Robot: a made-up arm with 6 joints. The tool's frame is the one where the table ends.
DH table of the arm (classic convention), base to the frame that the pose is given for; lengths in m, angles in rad. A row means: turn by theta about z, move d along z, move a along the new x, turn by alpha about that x. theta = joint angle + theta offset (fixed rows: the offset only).
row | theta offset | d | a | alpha
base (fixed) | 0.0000 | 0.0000 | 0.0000 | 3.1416
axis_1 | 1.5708 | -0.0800 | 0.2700 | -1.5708
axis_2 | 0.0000 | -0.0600 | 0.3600 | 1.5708
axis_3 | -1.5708 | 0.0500 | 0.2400 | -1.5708
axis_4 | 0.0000 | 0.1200 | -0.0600 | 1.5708
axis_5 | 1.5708 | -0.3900 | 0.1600 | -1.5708
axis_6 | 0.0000 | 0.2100 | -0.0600 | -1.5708
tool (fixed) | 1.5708 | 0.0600 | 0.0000 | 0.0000
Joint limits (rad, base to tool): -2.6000..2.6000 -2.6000..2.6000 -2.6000..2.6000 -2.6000..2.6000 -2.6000..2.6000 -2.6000..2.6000
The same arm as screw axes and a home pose.
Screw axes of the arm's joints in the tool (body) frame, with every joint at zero. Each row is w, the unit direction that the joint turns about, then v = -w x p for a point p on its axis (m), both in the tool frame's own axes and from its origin. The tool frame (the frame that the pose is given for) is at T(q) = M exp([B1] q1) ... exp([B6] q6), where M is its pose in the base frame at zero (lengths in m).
B1 = (0.000007, -0.000007, -1, -0.85, -0.03, 0)
B2 = (-1, 0, -0.000007, 0, 0.4, 0.58)
B3 = (0.000007, -0.000007, -1, -0.22, 0.03, 0)
B4 = (0, -1, 0.000007, -0.45, 0, -0.27)
B5 = (0.000007, -0.000007, -1, -0.1, 0.21, 0)
B6 = (-1, 0, -0.000007, 0, 0.06, -0.06)
M: xyz 0.03 -0.85 0.48 (m) quaternion w x y z 1 0.000004 0.000004 0
Joint limits (deg, base to tool): -148.97..148.97 -148.97..148.97 -148.97..148.97 -148.97..148.97 -148.97..148.97 -148.97..148.97

